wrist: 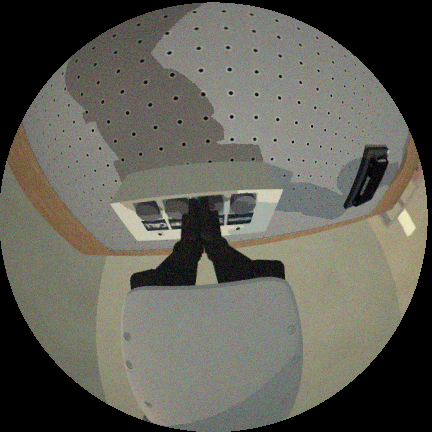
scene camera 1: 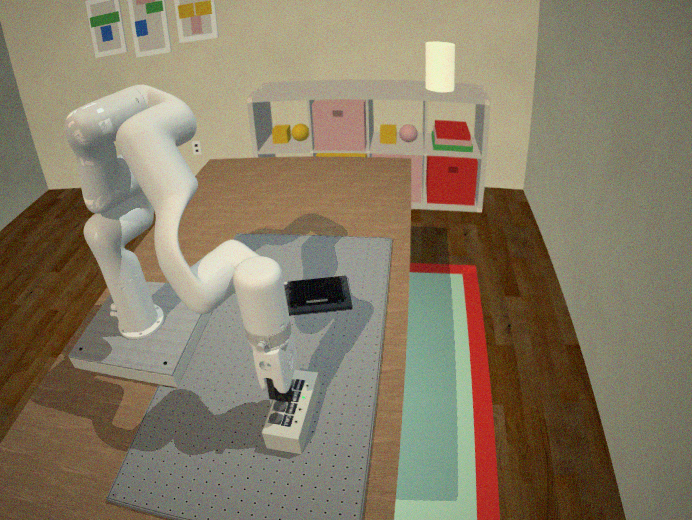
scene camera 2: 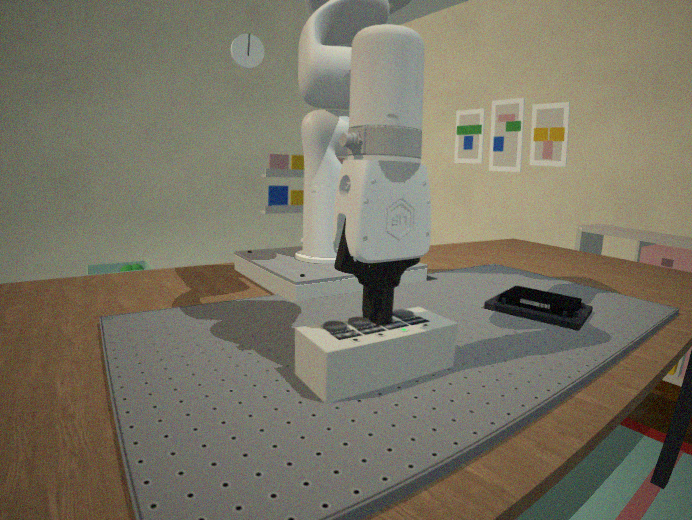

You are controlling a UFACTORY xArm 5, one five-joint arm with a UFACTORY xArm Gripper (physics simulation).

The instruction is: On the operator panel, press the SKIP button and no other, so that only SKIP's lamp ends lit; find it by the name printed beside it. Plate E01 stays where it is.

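The off-white operator panel has a row of four round dark buttons with name plates and small lamps beside them. My gripper is shut and empty, fingers pointing down, tips at the third button counted from the left in the wrist view; they partly hide it and its name. Whether it is pushed in cannot be told. A green lamp is lit beside that button. The printed names are too blurred or hidden to read. The black plate, its label unreadable, lies apart from the panel.
Panel and plate lie on a grey perforated board on the wooden table. The arm's base plate stands at the board's edge. A shelf unit stands behind the table.
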